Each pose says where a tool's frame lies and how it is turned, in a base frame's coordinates. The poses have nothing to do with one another.
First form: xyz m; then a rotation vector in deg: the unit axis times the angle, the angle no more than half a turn.
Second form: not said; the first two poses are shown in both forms.
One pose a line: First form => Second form
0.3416 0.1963 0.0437 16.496 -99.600 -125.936 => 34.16 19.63 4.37 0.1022 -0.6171 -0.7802 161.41
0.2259 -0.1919 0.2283 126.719 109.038 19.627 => 22.59 -19.19 22.83 0.7528 0.6478 0.1166 168.32
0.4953 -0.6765 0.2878 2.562 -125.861 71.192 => 49.53 -67.65 28.78 0.0177 -0.8703 0.4923 144.62
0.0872 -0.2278 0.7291 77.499 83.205 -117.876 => 8.72 -22.78 72.91 0.4732 0.5080 -0.7197 163.78
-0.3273 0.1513 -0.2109 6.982 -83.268 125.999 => -32.73 15.13 -21.09 0.0462 -0.5508 0.8334 151.19
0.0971 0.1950 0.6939 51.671 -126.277 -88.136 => 9.71 19.50 69.39 0.3181 -0.7774 -0.5426 162.43
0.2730 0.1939 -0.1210 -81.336 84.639 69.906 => 27.30 19.39 -12.10 -0.5953 0.6195 0.5117 136.62
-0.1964 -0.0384 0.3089 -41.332 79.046 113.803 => -19.64 -3.84 30.89 -0.2858 0.5467 0.7870 144.60
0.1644 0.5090 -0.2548 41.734 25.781 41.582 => 16.44 50.90 -25.48 0.6490 0.4009 0.6466 64.31
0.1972 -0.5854 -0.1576 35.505 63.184 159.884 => 19.72 -58.54 -15.76 0.2023 0.3599 0.9108 175.54
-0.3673 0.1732 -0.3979 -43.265 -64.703 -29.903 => -36.73 17.32 -39.79 -0.5189 -0.7760 -0.3586 83.38
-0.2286 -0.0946 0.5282 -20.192 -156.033 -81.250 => -22.86 -9.46 52.82 -0.1140 -0.8812 -0.4588 177.08
